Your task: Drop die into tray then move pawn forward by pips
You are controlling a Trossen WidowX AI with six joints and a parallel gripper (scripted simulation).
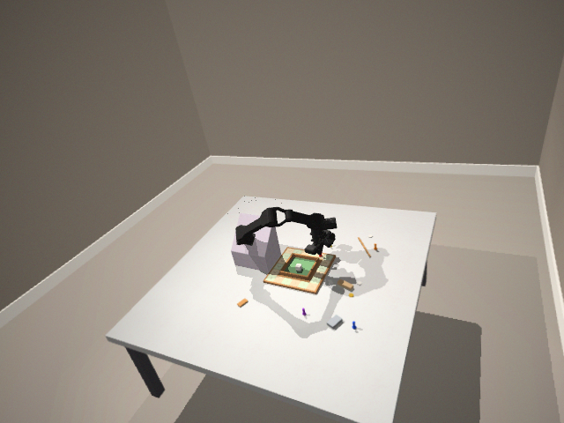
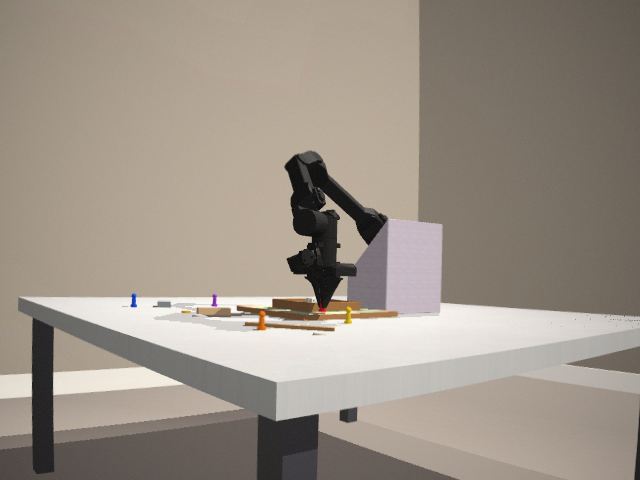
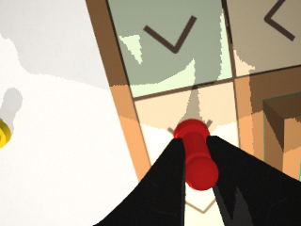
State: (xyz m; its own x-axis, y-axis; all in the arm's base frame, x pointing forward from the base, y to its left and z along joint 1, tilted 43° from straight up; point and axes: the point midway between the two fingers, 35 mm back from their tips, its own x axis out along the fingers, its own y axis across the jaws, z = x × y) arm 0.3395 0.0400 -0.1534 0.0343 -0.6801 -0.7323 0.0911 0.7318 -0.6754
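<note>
The red pawn lies 1 cm above my gripper tip. The rest, counted from my gripper tip: yellow pawn 11 cm to the left, 1 cm below, 1 cm ahead; green dice tray 12 cm to the right, 6 cm behind, 2 cm below; white die 13 cm to the right, 6 cm behind.
</note>
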